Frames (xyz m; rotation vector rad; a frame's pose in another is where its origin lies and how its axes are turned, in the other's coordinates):
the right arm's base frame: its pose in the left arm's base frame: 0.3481 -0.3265 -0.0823 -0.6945 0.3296 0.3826
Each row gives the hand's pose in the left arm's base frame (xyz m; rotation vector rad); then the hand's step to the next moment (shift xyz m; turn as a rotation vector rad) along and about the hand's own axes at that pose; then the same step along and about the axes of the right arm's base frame.
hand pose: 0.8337 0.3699 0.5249 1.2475 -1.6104 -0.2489
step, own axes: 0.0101 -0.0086 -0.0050 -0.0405 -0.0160 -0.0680
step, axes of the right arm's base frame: 0.0055 -0.0126 -0.0033 0.0677 0.0126 0.0422
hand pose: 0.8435 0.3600 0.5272 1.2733 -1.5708 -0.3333
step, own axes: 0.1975 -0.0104 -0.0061 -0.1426 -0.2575 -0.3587
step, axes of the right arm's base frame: -0.0527 -0.1875 -0.0351 0.4550 -0.0203 0.0889
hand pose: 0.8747 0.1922 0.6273 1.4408 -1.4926 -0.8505
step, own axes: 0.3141 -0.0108 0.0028 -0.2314 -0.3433 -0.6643
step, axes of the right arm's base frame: -0.0689 -0.2434 -0.1865 0.7404 -0.0981 0.2341
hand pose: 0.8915 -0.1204 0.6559 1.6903 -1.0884 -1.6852
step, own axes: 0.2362 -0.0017 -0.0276 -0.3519 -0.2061 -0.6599
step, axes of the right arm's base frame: 0.0147 -0.0679 -0.2275 0.6554 -0.1725 0.3775
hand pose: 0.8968 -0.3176 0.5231 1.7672 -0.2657 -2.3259
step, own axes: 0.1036 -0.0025 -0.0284 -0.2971 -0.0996 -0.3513
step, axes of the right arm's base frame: 0.0375 0.0390 -0.0928 0.3358 -0.1483 0.2947
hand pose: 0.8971 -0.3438 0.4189 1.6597 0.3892 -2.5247
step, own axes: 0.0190 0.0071 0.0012 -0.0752 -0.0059 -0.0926
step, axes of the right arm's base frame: -0.0002 0.0089 -0.0182 0.0894 -0.0508 0.0608
